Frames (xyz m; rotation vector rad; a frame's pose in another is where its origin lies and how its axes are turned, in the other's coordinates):
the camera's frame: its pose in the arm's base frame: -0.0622 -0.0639 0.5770 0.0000 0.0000 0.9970
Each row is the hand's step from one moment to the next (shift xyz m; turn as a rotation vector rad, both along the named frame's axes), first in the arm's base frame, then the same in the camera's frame.
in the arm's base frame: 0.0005 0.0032 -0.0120 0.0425 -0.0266 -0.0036
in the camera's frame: 0.0030 0.0013 -0.0120 0.0007 -0.0501 -0.0036
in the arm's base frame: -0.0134 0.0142 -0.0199 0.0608 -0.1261 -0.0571
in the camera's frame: 0.0047 0.0190 -0.0199 -0.0729 -0.1195 -0.0571
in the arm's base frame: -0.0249 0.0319 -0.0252 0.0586 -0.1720 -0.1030
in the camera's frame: 0.0133 0.0382 -0.0252 -0.1126 -0.1426 -0.1030
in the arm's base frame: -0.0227 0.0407 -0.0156 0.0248 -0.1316 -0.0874
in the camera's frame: 0.0219 0.0412 -0.0156 -0.0971 -0.0923 -0.0874
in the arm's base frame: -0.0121 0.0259 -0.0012 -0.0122 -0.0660 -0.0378
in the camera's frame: 0.0152 0.0242 -0.0012 -0.0621 -0.0256 -0.0378
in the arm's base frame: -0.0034 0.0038 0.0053 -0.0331 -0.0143 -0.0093
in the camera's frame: 0.0013 0.0049 0.0053 -0.0300 0.0200 -0.0093
